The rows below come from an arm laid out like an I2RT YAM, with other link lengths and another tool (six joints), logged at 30 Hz.
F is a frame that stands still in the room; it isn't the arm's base.
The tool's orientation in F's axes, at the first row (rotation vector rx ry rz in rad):
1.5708, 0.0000, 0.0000
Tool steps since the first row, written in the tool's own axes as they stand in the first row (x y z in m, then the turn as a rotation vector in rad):
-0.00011, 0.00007, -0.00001, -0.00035, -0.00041, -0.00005
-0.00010, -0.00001, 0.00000, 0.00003, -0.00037, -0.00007
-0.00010, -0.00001, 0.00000, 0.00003, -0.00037, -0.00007
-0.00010, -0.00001, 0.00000, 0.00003, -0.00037, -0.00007
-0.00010, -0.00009, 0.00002, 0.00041, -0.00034, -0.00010
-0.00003, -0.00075, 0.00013, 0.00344, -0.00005, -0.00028
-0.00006, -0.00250, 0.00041, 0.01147, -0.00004, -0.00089
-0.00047, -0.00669, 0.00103, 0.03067, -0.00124, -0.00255
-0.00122, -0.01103, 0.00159, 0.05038, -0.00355, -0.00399
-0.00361, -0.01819, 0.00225, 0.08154, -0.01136, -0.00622
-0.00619, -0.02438, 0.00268, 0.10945, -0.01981, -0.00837
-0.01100, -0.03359, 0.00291, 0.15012, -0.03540, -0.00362
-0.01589, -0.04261, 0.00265, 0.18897, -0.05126, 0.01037
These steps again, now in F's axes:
-0.00011, 0.00001, 0.00007, -0.00035, 0.00005, -0.00041
-0.00010, 0.00000, -0.00001, 0.00003, 0.00007, -0.00037
-0.00010, 0.00000, -0.00001, 0.00003, 0.00007, -0.00037
-0.00010, 0.00000, -0.00001, 0.00003, 0.00007, -0.00037
-0.00010, -0.00002, -0.00009, 0.00041, 0.00010, -0.00034
-0.00003, -0.00013, -0.00075, 0.00344, 0.00028, -0.00005
-0.00006, -0.00041, -0.00250, 0.01147, 0.00089, -0.00004
-0.00047, -0.00103, -0.00669, 0.03067, 0.00255, -0.00124
-0.00122, -0.00159, -0.01103, 0.05038, 0.00399, -0.00355
-0.00361, -0.00225, -0.01819, 0.08154, 0.00622, -0.01136
-0.00619, -0.00268, -0.02438, 0.10945, 0.00837, -0.01981
-0.01100, -0.00291, -0.03359, 0.15012, 0.00362, -0.03540
-0.01589, -0.00265, -0.04261, 0.18897, -0.01037, -0.05126

